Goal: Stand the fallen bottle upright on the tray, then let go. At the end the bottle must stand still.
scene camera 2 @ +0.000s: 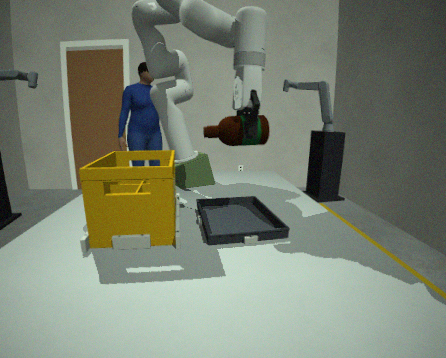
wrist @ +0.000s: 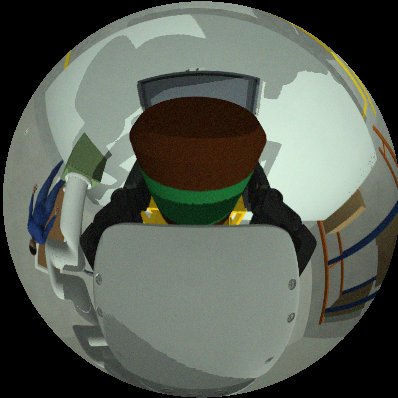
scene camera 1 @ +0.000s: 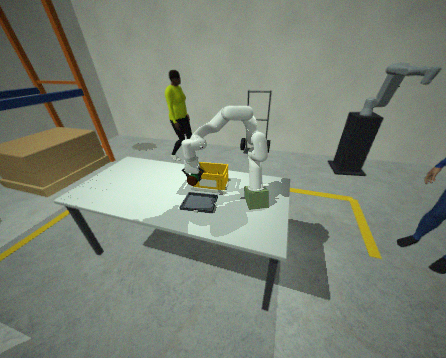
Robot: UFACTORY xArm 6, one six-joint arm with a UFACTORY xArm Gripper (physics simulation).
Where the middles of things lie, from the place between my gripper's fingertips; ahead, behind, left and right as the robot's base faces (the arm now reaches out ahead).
My hand is 20 mm to the left of the brown bottle [scene camera 2: 230, 129] and 10 mm below it. The rest, counted from my hand: dark tray [scene camera 2: 228, 220]: 210 mm below, 10 mm to the right, 10 mm behind; then yellow crate [scene camera 2: 118, 199]: 270 mm to the right, 140 mm below, 50 mm behind.
